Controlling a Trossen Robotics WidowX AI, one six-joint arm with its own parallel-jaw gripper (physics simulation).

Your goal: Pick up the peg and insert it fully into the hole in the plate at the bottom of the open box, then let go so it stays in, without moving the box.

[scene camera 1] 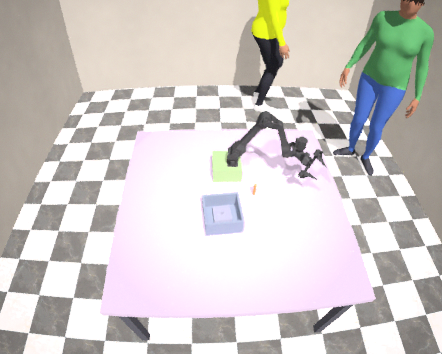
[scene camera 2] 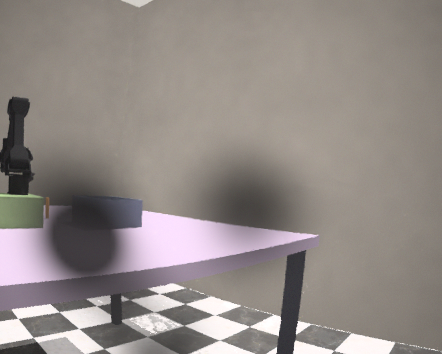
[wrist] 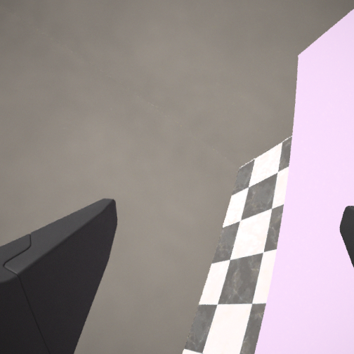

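Pixels of known places: gripper, fingertip midpoint: (scene camera 1: 321, 173) (scene camera 2: 31, 167); arm's base, origin of the base link: (scene camera 1: 232, 162) (scene camera 2: 17, 194).
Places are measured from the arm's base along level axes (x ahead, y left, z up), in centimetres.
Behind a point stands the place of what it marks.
Note:
The orange peg (scene camera 1: 254, 189) {x 15.8, y 12.5, z -5.0 cm} (scene camera 2: 47, 207) {x 15.3, y 12.1, z -5.4 cm} stands upright on the table, between the green block and the box in the second scene view. The open blue-grey box (scene camera 1: 223, 229) {x 42.6, y -4.8, z -5.2 cm} (scene camera 2: 125, 215) {x 36.1, y -14.6, z -5.3 cm} is near the table's middle. A lighter square plate (scene camera 1: 217, 218) {x 36.8, y -7.9, z -3.9 cm} lies at its bottom, with a small dark hole at its centre. My gripper (scene camera 1: 320, 171) {x 17.2, y 47.8, z 10.3 cm} (wrist: 233, 215) is open and empty, over the table's right side in the first scene view, well to the right of the peg and the box. The box's inside is hidden in the second scene view.
A green block (scene camera 1: 226, 174) {x 6.2, y -3.3, z -3.3 cm} (scene camera 2: 22, 212) {x -0.7, y -11.4, z -4.8 cm} stands at the arm's base, behind the box in the first scene view. The pink table (scene camera 1: 165, 270) {x 64.4, y -32.2, z -9.7 cm} (scene camera 2: 200, 240) {x 44.9, y -43.4, z -9.7 cm} (wrist: 320, 200) has its right edge near the gripper. Two people stand beyond the table. Dark blurs partly cover the second scene view.

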